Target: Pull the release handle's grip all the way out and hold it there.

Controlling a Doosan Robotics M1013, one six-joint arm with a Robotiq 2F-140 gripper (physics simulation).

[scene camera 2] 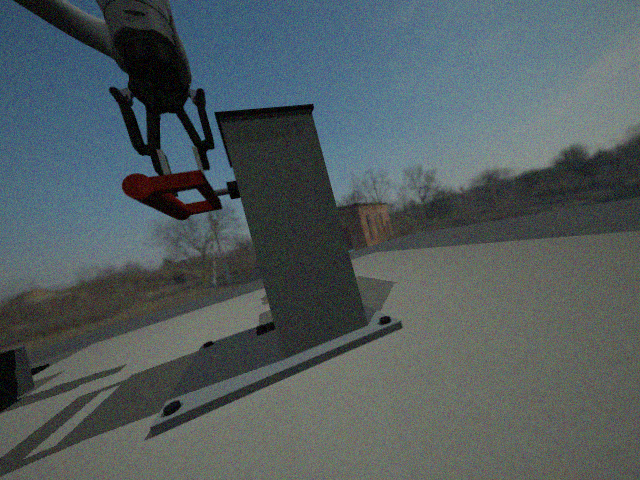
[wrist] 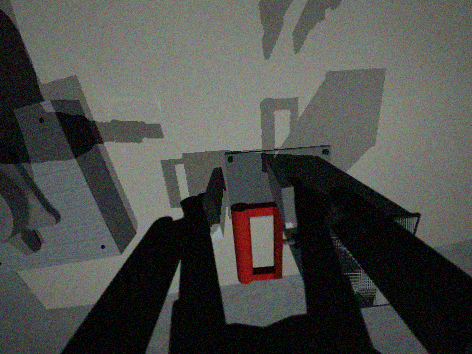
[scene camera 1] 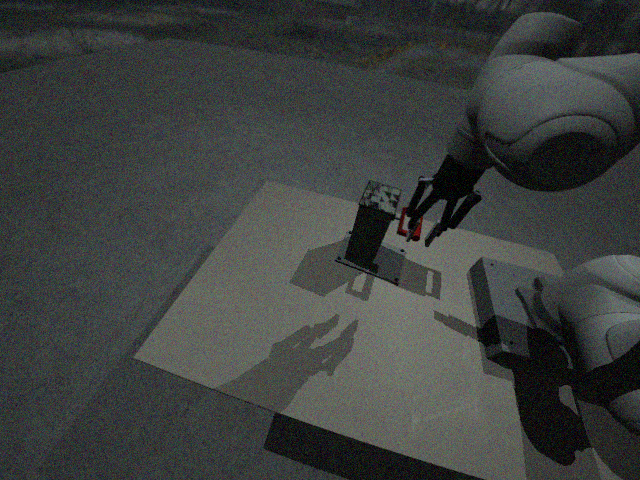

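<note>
The red release handle point(scene camera 1: 416, 230) point(scene camera 2: 192, 180) point(wrist: 278, 250) is a rectangular loop with a thick round grip bar point(scene camera 2: 136, 187) point(wrist: 242, 245) on its outer side. A short thin stem point(scene camera 2: 223, 192) joins it to the side of the dark upright post point(scene camera 1: 368, 237) point(scene camera 2: 289, 222). My gripper point(scene camera 1: 418, 241) point(scene camera 2: 184, 168) point(wrist: 245, 177) is partly open and points down over the handle. In the wrist view one finger stands outside the grip bar and the other on the post side, with gaps to the red loop. How far the fingertips reach down beside it is hard to tell.
The post stands on a bolted base plate point(scene camera 2: 279, 369) point(wrist: 245, 175) on the pale table top point(scene camera 1: 206, 330). Its top edge is close to the post-side finger. A grey box point(scene camera 1: 506, 294) point(wrist: 65, 200) lies between the post and the arm's base. Shadows of arm and handle cross the table.
</note>
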